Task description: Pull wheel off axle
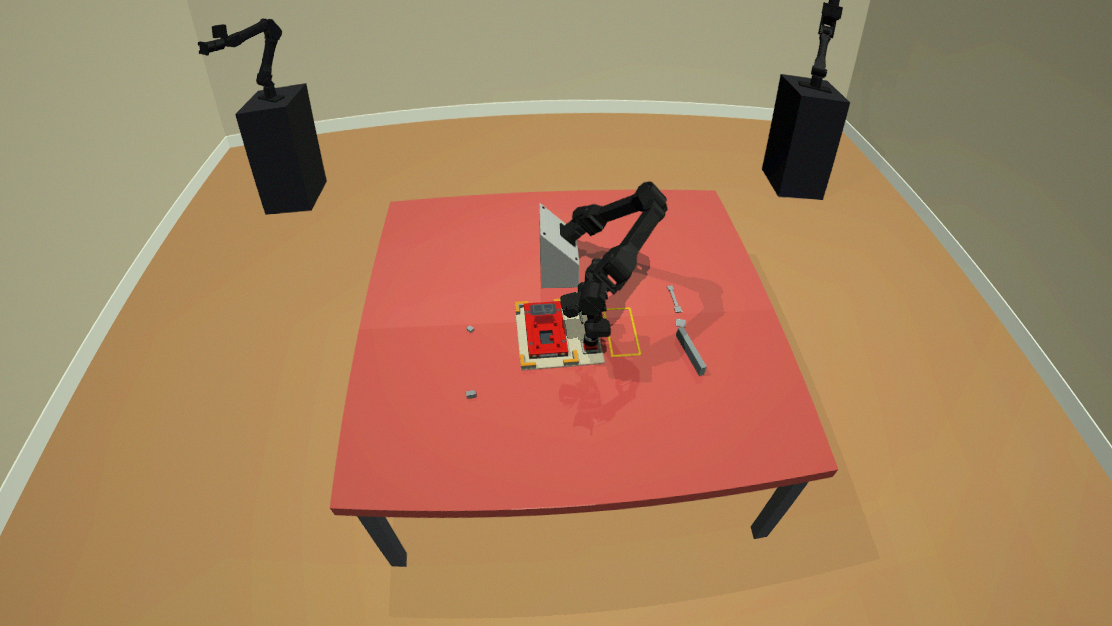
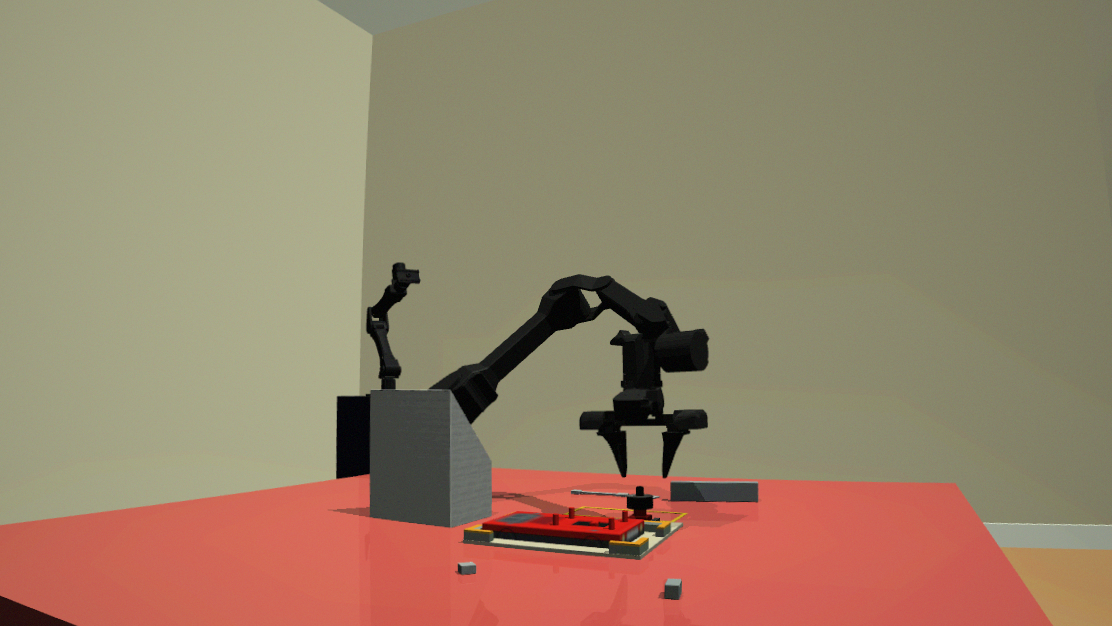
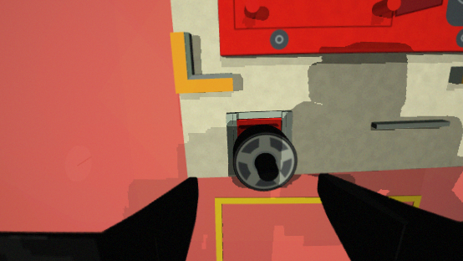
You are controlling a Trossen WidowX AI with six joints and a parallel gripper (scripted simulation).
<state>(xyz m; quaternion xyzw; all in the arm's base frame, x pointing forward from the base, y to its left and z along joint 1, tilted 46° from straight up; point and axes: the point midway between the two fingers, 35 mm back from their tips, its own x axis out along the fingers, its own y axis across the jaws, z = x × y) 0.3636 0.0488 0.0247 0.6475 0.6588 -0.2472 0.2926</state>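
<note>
The wheel is 40 mm below my gripper tip and 10 mm behind it. The rest, counted from my gripper tip: axle 40 mm below, 10 mm behind.
</note>
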